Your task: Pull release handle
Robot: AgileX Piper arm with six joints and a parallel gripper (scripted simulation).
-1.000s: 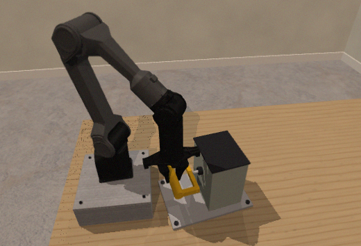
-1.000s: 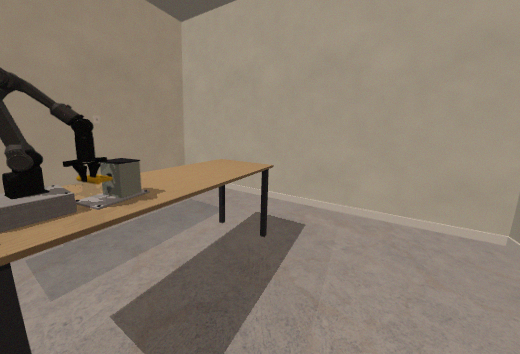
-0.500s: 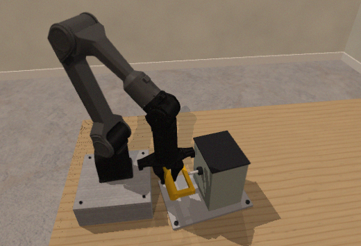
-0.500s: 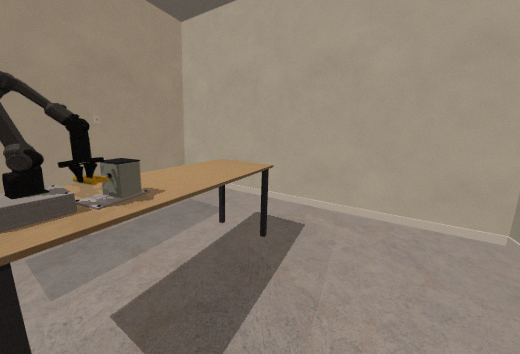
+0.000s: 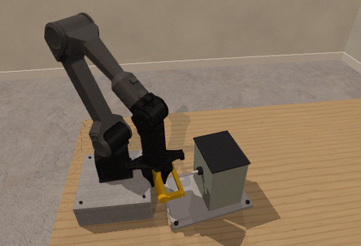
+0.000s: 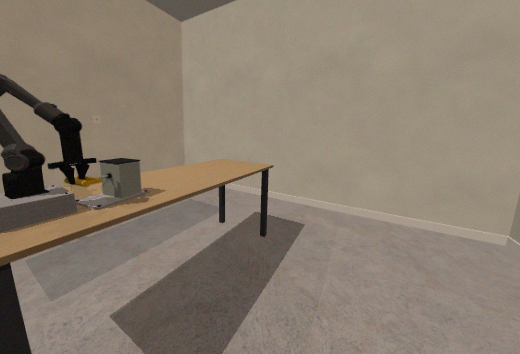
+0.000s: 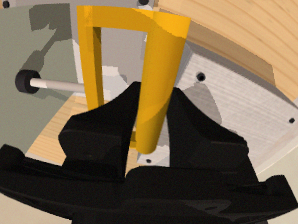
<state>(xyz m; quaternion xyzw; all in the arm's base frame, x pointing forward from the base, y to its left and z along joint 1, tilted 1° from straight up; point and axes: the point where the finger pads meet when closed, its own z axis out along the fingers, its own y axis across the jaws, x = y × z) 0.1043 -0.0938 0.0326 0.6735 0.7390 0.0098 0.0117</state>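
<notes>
Now: hand 5 cm short of the release handle and 1 cm to the right of it. Round my hand: grey baseplate: 13 cm ahead, 10 cm below, 1 cm to the left.
</notes>
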